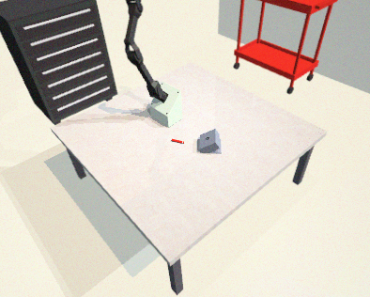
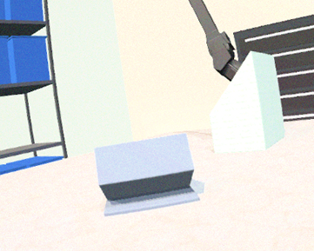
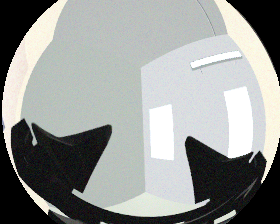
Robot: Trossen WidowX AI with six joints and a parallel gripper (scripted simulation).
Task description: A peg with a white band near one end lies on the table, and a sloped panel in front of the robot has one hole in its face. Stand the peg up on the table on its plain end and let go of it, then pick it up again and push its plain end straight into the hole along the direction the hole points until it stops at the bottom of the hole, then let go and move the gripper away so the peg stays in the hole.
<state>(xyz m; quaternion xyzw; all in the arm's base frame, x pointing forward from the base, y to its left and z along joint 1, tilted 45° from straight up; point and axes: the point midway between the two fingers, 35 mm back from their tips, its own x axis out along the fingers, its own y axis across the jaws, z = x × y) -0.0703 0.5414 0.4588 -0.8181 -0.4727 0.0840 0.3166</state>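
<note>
Now: gripper tip 30 cm short of the red peg, 18 cm to the left of it and 89 cm above it. From my gripper tip the other things lie so: sloped panel (46 cm ahead, 8 cm to the right, 86 cm below).
</note>
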